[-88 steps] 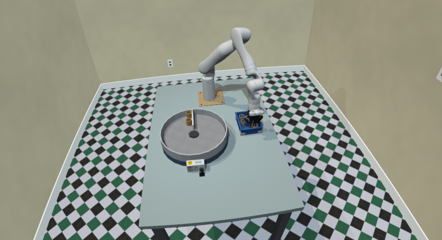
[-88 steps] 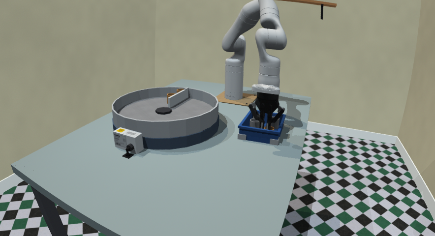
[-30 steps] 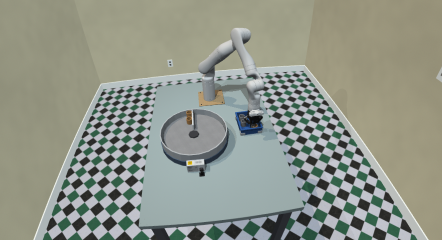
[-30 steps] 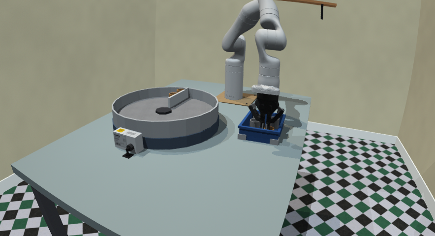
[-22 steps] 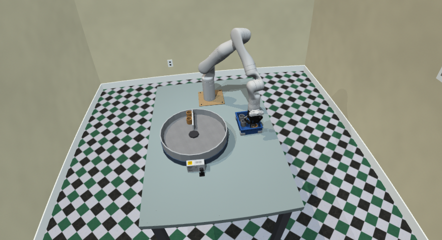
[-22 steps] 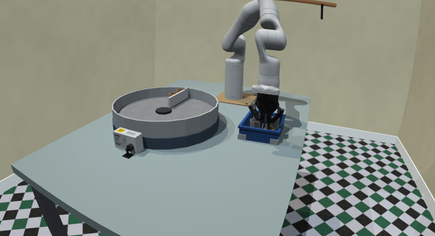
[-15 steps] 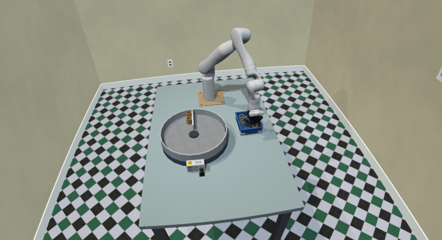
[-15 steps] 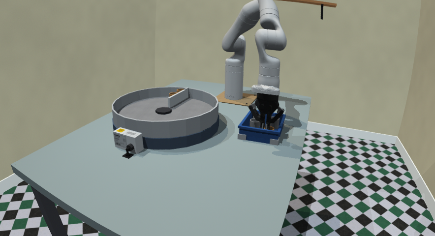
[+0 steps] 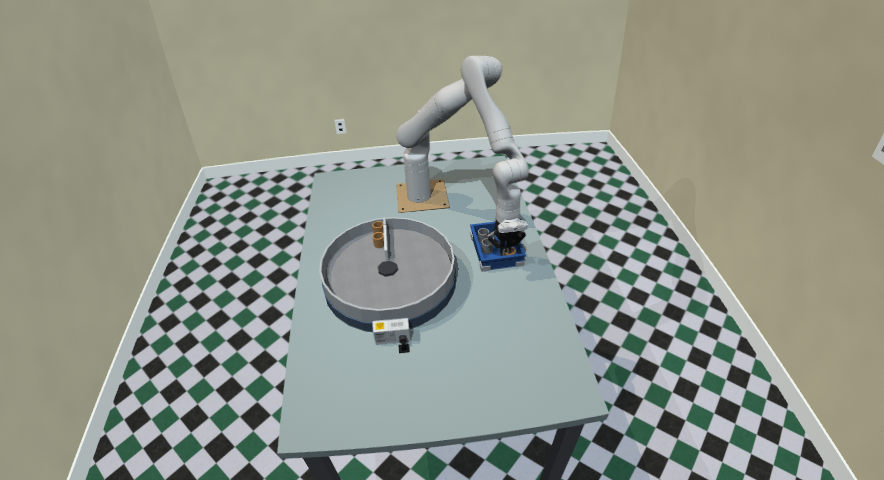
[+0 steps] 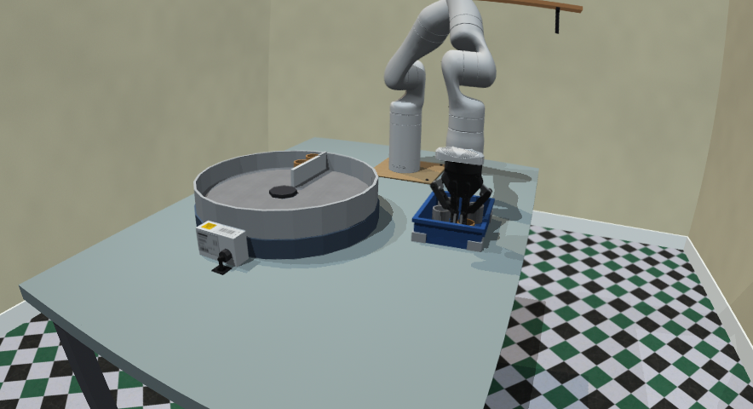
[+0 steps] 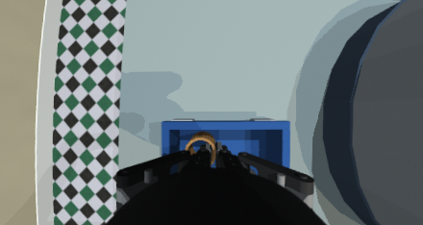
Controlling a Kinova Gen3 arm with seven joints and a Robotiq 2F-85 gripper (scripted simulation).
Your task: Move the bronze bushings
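Right now my hand is 50 mm past the blue crate, 20 mm to the left of it and 20 mm above it. The rest, counted from my hand: turntable disc: 380 mm to the right, 80 mm ahead, 10 mm above.
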